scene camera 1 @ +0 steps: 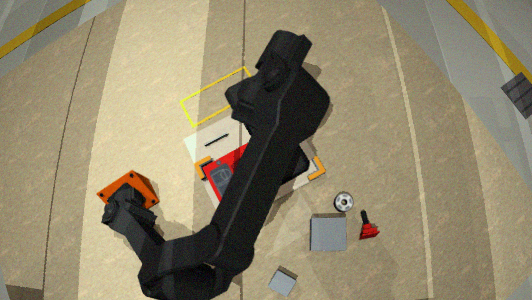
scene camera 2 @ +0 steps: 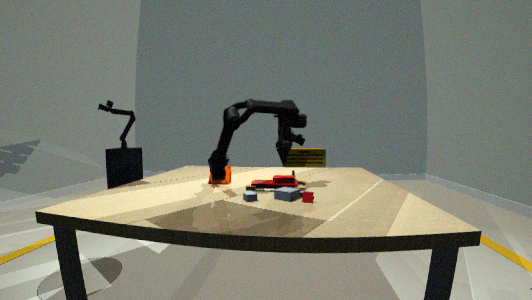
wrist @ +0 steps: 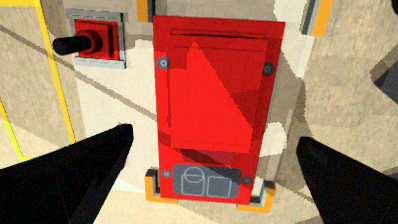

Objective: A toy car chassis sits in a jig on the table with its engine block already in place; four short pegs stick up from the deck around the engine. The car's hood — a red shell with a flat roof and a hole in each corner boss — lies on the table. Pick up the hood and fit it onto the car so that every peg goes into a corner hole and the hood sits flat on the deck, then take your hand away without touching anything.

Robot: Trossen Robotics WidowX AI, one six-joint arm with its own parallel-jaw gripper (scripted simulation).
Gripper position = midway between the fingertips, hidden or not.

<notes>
The gripper (scene camera 1: 267,144) is open, with nothing in its grasp. Also in view: a red hood (wrist: 215,80) and a pale jig plate (wrist: 112,92).
The gripper also shows in the wrist view (wrist: 214,137).
</notes>
